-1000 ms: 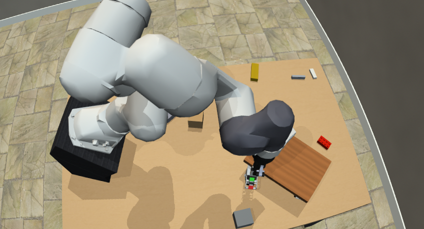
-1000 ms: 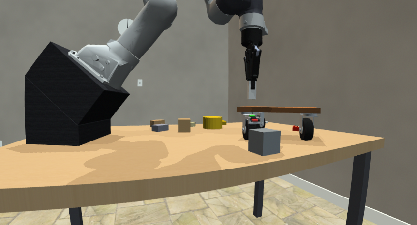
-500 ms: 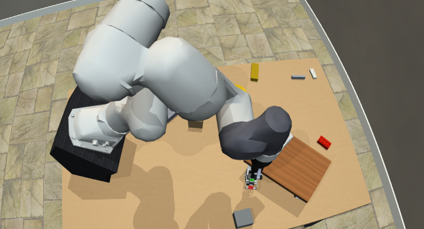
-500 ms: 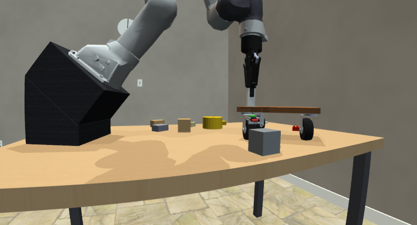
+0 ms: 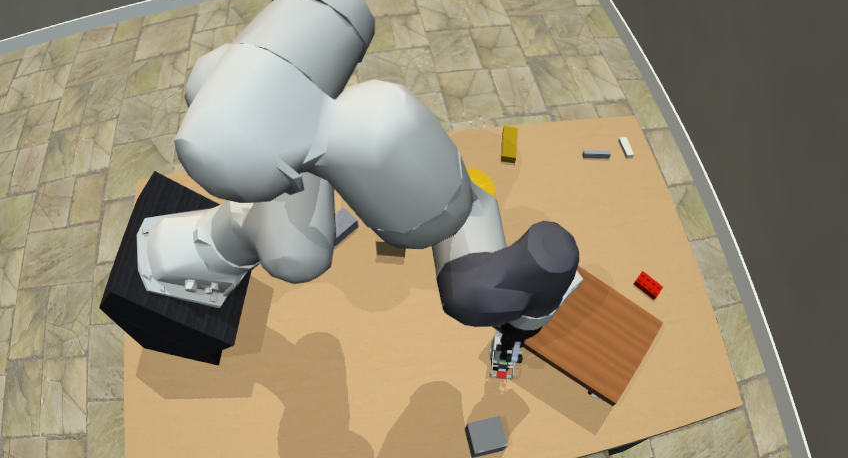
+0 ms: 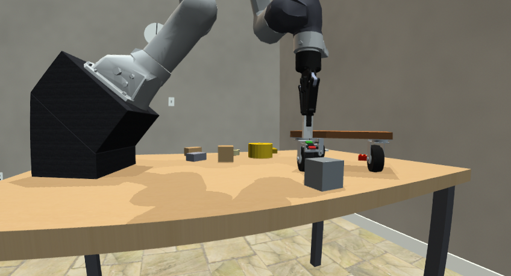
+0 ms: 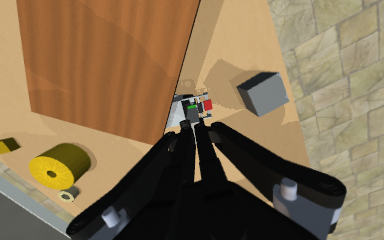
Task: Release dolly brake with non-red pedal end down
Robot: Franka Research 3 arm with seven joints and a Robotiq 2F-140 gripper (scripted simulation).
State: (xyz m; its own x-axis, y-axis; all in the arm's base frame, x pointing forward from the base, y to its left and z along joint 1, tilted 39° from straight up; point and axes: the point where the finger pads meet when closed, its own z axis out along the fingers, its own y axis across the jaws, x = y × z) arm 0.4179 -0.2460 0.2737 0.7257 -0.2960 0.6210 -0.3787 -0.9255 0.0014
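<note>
The brake pedal lies 60 mm below my hand and 10 mm to the right of it. From my hand the other things lie so: grey cube (130 mm to the right, 110 mm below, 70 mm behind); then yellow cylinder (390 mm to the left, 110 mm below, 100 mm ahead); then tan cube (350 mm to the left, 110 mm below, 90 mm behind).
</note>
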